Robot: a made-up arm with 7 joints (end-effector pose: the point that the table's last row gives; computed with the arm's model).
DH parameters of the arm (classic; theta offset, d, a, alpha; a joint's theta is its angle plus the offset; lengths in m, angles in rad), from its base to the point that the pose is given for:
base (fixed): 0.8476 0 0.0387 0
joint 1: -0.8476 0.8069 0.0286 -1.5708
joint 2: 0 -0.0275 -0.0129 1.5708
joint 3: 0 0.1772 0.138 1.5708
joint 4: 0 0.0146 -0.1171 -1.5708
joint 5: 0 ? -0.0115 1.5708
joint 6: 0 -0.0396 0.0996 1.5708
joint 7: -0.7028 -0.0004 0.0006 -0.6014
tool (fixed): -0.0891 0.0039 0 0
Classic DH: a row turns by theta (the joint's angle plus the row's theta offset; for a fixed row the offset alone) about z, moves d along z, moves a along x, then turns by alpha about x.
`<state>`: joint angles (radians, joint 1 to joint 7).
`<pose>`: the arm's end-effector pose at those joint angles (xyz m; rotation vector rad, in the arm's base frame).
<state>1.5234 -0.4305 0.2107 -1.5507 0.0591 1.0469 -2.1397</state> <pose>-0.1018 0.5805 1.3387 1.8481 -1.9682 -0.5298</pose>
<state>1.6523 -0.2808 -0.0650 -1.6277 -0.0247 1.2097 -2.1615</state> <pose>0.0205 0.6930 1.2320 1.6742 -2.0802 -0.5277</pose>
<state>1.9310 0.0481 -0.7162 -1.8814 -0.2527 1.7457 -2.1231</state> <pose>0.2761 0.7753 0.8973 1.4354 -2.5490 -0.3321</pose>
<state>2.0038 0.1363 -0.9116 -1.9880 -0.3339 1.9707 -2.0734</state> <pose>0.3488 0.7394 0.8123 1.4295 -2.7220 -0.2644</pose>
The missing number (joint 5, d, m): 0.505
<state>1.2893 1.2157 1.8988 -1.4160 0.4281 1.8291 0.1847</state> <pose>-0.4942 0.5422 1.1885 -0.0310 -1.8763 0.8663</pose>
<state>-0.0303 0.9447 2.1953 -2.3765 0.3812 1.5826 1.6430</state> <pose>-0.3015 0.5348 1.0455 1.4134 1.9621 -0.8811</pose>
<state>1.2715 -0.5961 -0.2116 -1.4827 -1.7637 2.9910 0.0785</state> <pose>0.2207 0.3918 1.4016 -0.2969 0.4655 1.8427</pose>
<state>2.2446 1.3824 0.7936 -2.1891 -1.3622 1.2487 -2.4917</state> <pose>-0.3142 -0.2316 0.3199 1.8702 0.9717 1.9008</pose>
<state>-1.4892 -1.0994 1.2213 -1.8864 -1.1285 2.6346 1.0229</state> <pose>0.6876 0.0988 0.9920 0.4892 0.3217 0.5642</pose>
